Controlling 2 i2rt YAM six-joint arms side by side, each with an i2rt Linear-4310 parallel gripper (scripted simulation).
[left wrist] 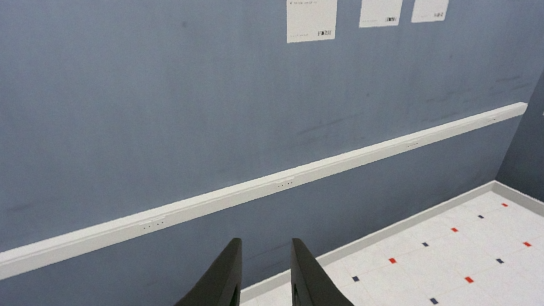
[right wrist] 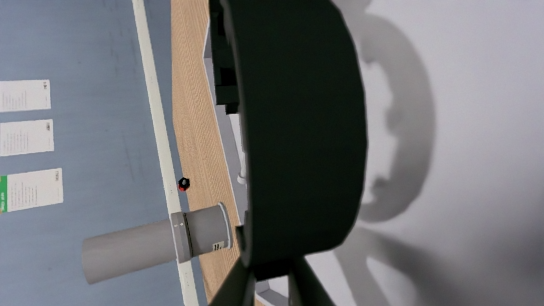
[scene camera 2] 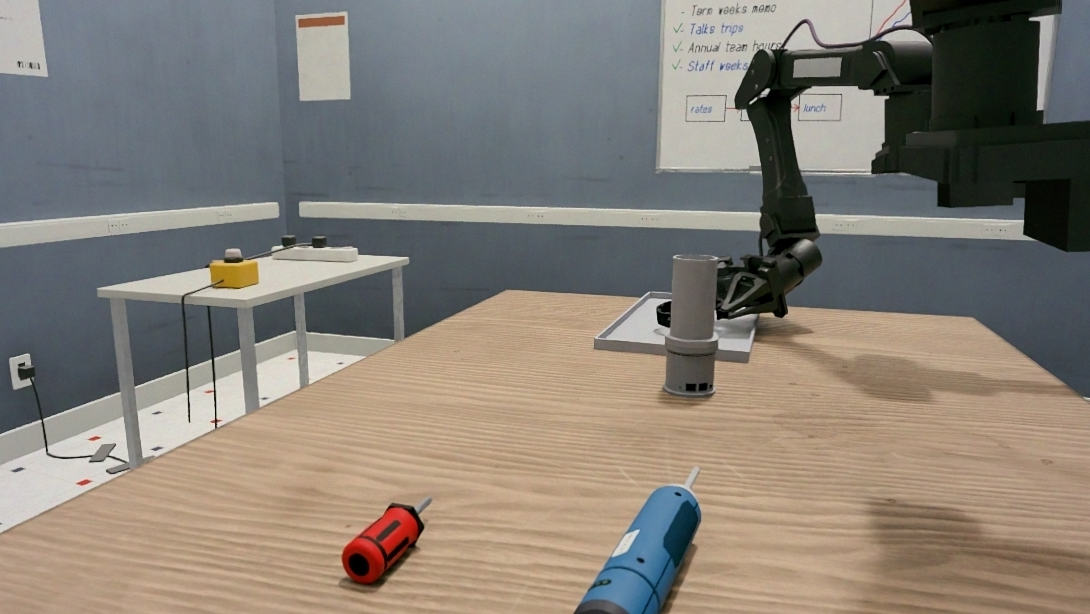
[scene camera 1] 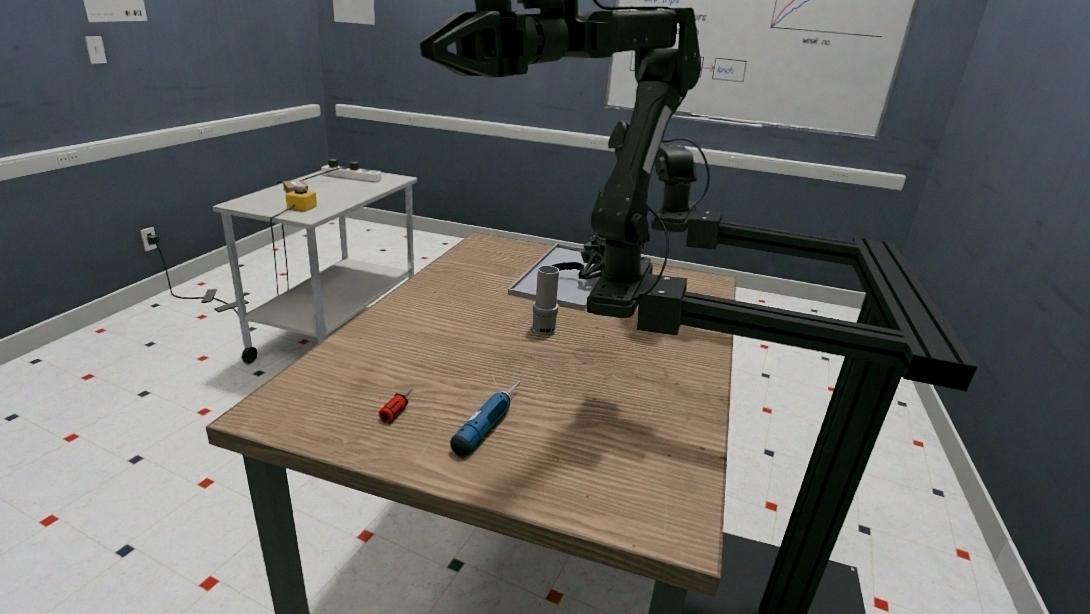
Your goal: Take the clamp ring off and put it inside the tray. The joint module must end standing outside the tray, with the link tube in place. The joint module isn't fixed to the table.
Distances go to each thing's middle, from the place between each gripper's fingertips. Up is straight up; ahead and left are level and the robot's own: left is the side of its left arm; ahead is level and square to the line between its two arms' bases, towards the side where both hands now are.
I see the dark clamp ring (right wrist: 295, 80) 60 mm ahead of my right hand (scene camera 2: 724, 314), 10 mm to the right of it and 10 mm below it. Round my right hand: grey tray (scene camera 2: 636, 330): 70 mm ahead, 70 mm to the right, 40 mm below; then grey link tube (scene camera 2: 694, 278): 10 mm ahead, 280 mm to the left, 70 mm above; then grey joint module (scene camera 2: 690, 372): 10 mm ahead, 290 mm to the left, 10 mm below.
I see the red screwdriver (scene camera 2: 373, 551) 64 cm below my left hand (scene camera 1: 427, 49), 21 cm ahead of it and 19 cm to the right of it. From my left hand the other things lie so: dark clamp ring 94 cm to the right, 62 cm below, 14 cm ahead; grey link tube 64 cm to the right, 55 cm below, 9 cm ahead; grey joint module 64 cm to the right, 63 cm below, 9 cm ahead.
